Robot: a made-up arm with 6 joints. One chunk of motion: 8 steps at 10 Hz.
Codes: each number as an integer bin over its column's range. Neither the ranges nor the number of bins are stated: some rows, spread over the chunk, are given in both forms.
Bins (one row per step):
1: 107 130 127 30 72 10
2: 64 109 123 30 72 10
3: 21 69 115 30 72 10
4: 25 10 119 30 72 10
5: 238 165 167 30 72 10
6: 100 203 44 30 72 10
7: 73 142 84 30 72 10
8: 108 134 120 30 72 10
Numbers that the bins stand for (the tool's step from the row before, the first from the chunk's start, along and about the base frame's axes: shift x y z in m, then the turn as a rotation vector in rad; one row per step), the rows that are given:
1: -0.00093 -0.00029 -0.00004 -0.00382 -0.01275 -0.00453
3: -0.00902 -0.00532 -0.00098 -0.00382 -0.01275 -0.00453
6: -0.00159 0.00572 -0.00655 -0.00382 -0.01275 -0.00453
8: -0.00084 0.00004 -0.00059 -0.00382 -0.01275 -0.00453
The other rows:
2: -0.00498 -0.00202 -0.00035 -0.00382 -0.01275 -0.00453
4: -0.00865 -0.01018 -0.00067 -0.00382 -0.01275 -0.00453
5: 0.01140 0.00259 0.00310 -0.00382 -0.01275 -0.00453
7: -0.00413 0.00069 -0.00341 -0.00382 -0.01275 -0.00453

